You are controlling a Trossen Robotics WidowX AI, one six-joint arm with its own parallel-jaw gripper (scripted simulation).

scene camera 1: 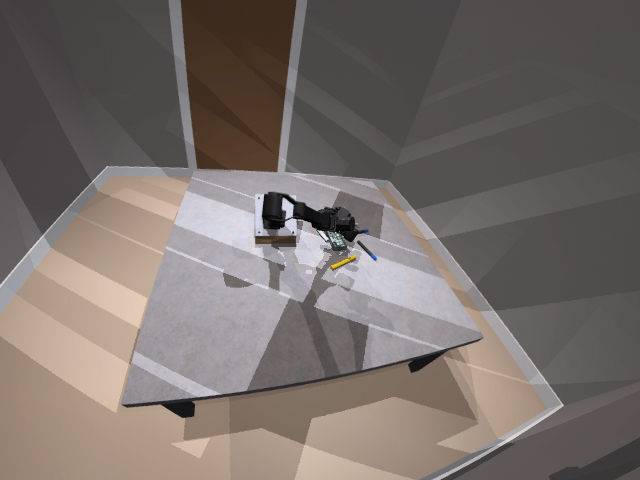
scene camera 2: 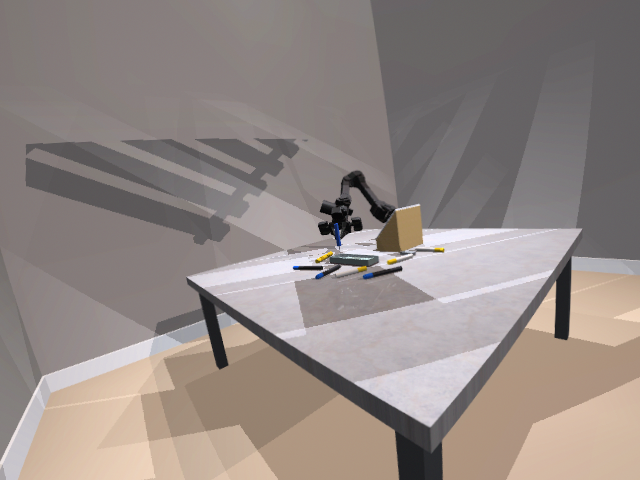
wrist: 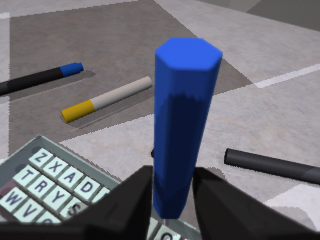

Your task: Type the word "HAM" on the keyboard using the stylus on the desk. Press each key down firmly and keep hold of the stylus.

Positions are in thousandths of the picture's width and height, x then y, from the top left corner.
Scene:
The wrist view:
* my gripper: 539, 731
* blue stylus: 583, 290

